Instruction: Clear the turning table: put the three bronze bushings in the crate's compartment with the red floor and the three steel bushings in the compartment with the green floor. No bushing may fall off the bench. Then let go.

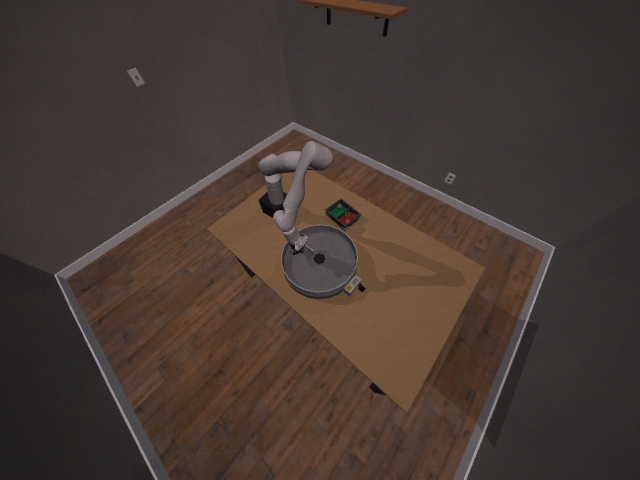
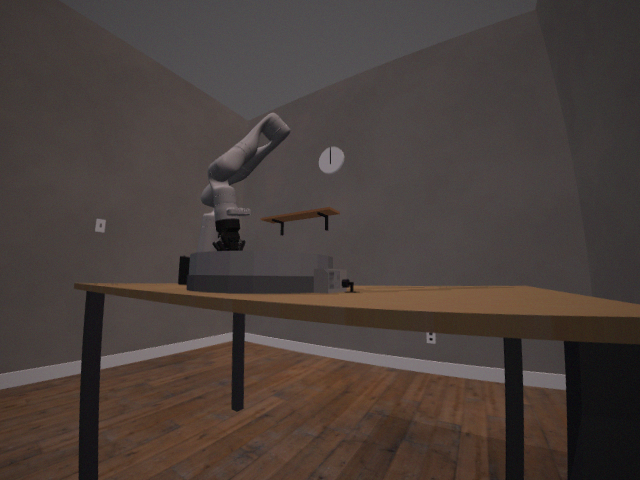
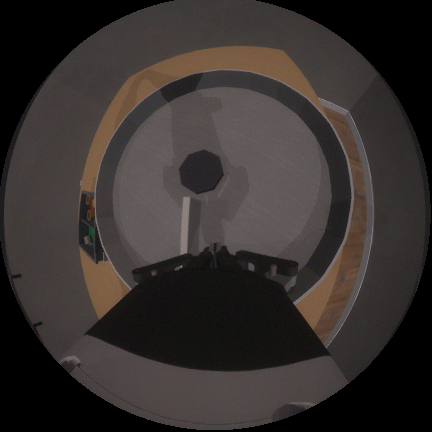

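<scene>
The grey turning table is a round dish with a raised rim and a dark hub. My gripper is shut and empty, pointing down inside the rim beside a pale bar. The arm and rim hide part of the dish; no bushing shows on its visible floor. The crate stands beside it. Bronze bushings are in the red compartment. A steel bushing shows in the green one; the exact number there is unclear.
A pale control box with a black knob adjoins the dish's rim. The bench extends beyond it. A wall shelf is mounted away from the arm.
</scene>
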